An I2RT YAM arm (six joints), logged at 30 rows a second.
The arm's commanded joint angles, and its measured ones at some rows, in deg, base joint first. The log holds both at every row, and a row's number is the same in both.
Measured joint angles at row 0:
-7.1, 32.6, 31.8, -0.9, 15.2, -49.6
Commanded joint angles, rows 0 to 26:
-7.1, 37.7, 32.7, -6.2, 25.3, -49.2
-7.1, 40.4, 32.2, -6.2, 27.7, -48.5
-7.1, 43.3, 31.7, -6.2, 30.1, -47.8
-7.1, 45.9, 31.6, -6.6, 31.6, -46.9
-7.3, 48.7, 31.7, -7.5, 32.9, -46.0
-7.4, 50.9, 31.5, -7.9, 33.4, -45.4
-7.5, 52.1, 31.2, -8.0, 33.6, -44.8
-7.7, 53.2, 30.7, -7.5, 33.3, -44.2
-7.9, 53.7, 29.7, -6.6, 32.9, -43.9
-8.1, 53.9, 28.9, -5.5, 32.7, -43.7
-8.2, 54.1, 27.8, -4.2, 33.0, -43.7
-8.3, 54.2, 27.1, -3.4, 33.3, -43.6
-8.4, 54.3, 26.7, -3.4, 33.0, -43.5
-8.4, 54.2, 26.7, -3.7, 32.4, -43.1
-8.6, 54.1, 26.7, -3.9, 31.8, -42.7
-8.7, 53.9, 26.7, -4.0, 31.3, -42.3
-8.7, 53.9, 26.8, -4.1, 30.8, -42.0
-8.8, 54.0, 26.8, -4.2, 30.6, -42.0
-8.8, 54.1, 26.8, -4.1, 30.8, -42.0
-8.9, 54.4, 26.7, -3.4, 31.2, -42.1
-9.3, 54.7, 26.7, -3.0, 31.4, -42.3
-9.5, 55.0, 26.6, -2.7, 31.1, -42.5
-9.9, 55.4, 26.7, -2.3, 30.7, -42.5
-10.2, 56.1, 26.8, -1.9, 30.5, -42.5
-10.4, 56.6, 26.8, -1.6, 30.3, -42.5
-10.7, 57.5, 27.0, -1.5, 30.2, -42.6
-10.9, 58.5, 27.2, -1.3, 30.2, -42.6
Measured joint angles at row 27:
-10.4, 57.0, 26.8, -3.9, 31.1, -43.4
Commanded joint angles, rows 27 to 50:
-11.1, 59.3, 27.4, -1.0, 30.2, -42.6
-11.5, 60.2, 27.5, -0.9, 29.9, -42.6
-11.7, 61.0, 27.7, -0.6, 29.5, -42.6
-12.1, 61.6, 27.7, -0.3, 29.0, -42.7
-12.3, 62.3, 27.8, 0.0, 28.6, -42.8
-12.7, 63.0, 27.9, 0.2, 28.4, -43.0
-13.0, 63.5, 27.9, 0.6, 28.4, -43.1
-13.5, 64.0, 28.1, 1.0, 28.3, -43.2
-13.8, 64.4, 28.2, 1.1, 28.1, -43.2
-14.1, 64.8, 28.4, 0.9, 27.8, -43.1
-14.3, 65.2, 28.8, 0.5, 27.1, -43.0
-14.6, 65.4, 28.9, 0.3, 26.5, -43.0
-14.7, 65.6, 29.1, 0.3, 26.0, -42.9
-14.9, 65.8, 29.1, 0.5, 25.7, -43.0
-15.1, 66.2, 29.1, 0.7, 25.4, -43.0
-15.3, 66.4, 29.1, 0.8, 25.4, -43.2
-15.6, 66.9, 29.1, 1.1, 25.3, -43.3
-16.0, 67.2, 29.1, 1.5, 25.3, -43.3
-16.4, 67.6, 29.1, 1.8, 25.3, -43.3
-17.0, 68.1, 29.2, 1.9, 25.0, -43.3
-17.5, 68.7, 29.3, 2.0, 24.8, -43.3
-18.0, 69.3, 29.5, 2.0, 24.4, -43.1
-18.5, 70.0, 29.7, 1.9, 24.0, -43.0
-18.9, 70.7, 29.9, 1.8, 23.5, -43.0
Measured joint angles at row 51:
-18.0, 69.6, 29.2, 0.2, 25.3, -43.5
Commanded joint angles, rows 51 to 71:
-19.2, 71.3, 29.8, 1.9, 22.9, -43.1
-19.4, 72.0, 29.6, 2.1, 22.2, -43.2
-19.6, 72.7, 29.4, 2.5, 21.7, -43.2
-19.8, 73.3, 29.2, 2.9, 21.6, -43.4
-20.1, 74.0, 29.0, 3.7, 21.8, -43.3
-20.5, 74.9, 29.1, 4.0, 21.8, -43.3
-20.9, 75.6, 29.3, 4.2, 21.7, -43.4
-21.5, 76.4, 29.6, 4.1, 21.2, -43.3
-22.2, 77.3, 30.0, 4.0, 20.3, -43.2
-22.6, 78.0, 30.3, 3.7, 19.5, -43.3
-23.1, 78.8, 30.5, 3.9, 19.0, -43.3
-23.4, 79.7, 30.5, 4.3, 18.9, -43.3
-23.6, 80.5, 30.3, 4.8, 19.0, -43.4
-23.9, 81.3, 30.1, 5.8, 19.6, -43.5
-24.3, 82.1, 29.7, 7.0, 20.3, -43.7
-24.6, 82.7, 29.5, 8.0, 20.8, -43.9
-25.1, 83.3, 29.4, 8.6, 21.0, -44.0
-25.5, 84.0, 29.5, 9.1, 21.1, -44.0
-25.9, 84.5, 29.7, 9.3, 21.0, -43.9
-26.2, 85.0, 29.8, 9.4, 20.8, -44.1
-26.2, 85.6, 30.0, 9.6, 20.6, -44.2
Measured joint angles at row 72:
-25.6, 84.4, 30.0, 9.8, 20.8, -43.7
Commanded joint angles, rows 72 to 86:
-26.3, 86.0, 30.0, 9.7, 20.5, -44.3
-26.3, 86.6, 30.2, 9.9, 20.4, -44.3
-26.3, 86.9, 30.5, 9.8, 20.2, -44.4
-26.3, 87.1, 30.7, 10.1, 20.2, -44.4
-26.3, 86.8, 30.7, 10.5, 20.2, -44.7
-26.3, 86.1, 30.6, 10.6, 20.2, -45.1
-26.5, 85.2, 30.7, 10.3, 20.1, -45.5
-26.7, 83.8, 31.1, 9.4, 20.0, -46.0
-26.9, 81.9, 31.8, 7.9, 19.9, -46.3
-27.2, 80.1, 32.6, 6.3, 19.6, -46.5
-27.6, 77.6, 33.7, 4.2, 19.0, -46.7
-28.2, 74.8, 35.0, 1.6, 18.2, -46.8
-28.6, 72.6, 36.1, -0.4, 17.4, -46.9
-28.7, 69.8, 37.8, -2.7, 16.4, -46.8
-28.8, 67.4, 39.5, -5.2, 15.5, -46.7
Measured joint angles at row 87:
-28.4, 71.9, 36.4, 0.0, 18.8, -46.3
